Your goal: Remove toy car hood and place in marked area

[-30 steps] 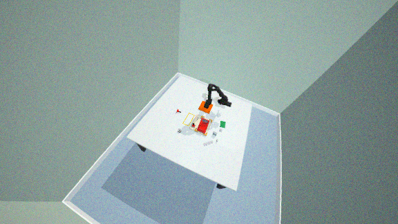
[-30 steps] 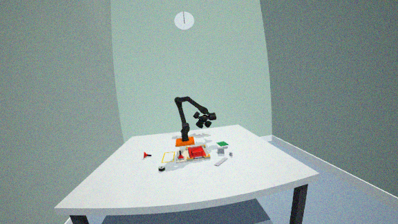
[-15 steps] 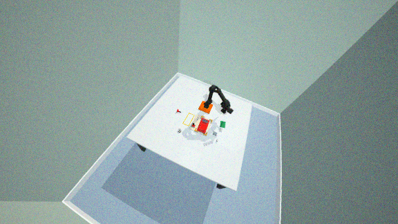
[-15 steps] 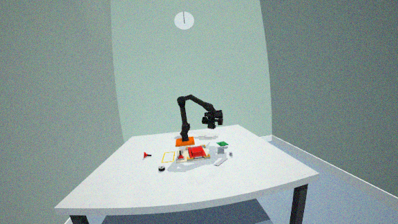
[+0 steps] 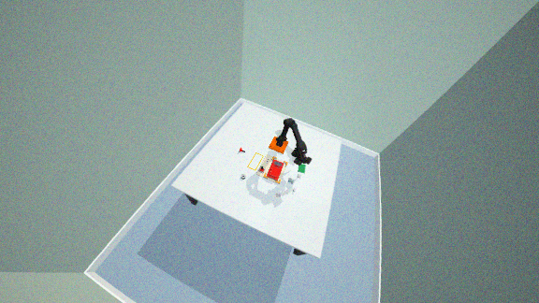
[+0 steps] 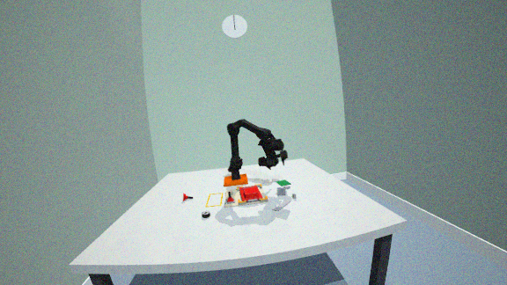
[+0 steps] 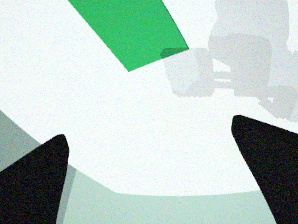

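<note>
Now: gripper tip 21 cm short of the red hood, 20 cm to the left of it and 6 cm above it. Round my gripper tip: grey bar: 35 cm ahead, 6 cm to the right, 10 cm below; green plate: 2 cm ahead, 3 cm to the left, 10 cm below; black wheel: 36 cm ahead, 43 cm to the right, 10 cm below.
</note>
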